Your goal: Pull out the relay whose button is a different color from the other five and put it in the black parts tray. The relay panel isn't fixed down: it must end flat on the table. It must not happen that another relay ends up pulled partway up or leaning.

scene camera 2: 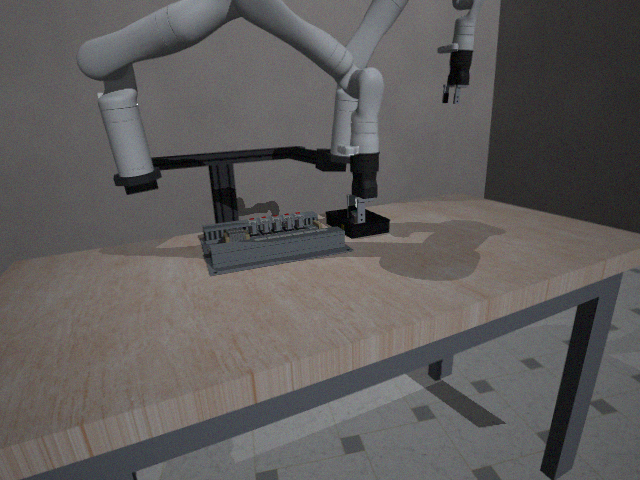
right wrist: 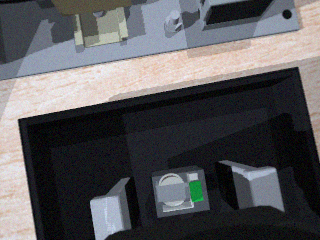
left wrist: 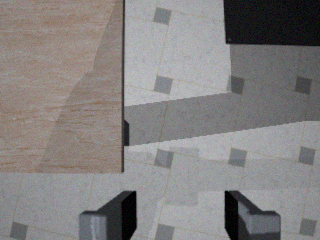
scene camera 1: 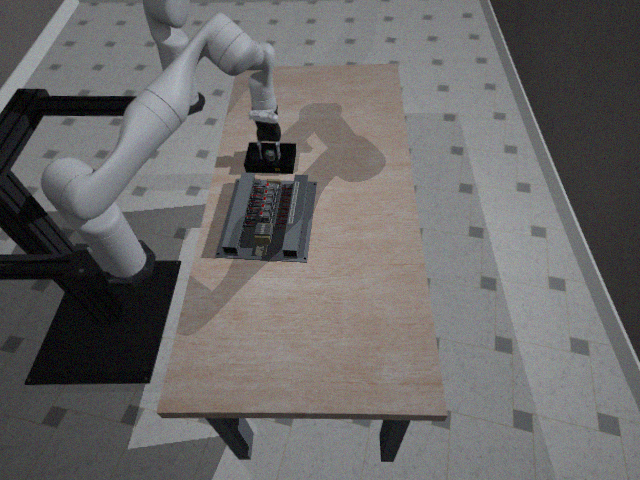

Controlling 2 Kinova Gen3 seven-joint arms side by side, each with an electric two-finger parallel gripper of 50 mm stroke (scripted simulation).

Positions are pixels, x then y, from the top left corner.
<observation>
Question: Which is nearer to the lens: the green-button relay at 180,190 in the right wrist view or the black parts tray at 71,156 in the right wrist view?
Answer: The green-button relay.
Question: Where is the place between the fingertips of the left gripper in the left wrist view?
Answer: At 180,209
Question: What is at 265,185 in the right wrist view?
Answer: The right gripper.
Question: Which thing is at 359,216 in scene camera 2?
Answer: The right gripper.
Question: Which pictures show the black parts tray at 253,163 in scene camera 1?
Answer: Scene camera 2, the right wrist view and scene camera 1 only.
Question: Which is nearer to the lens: the grey relay panel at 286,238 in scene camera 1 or the black parts tray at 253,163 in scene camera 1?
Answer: The grey relay panel.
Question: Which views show the left gripper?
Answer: Scene camera 2 and the left wrist view only.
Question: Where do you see a grey relay panel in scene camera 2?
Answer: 235,253
</observation>
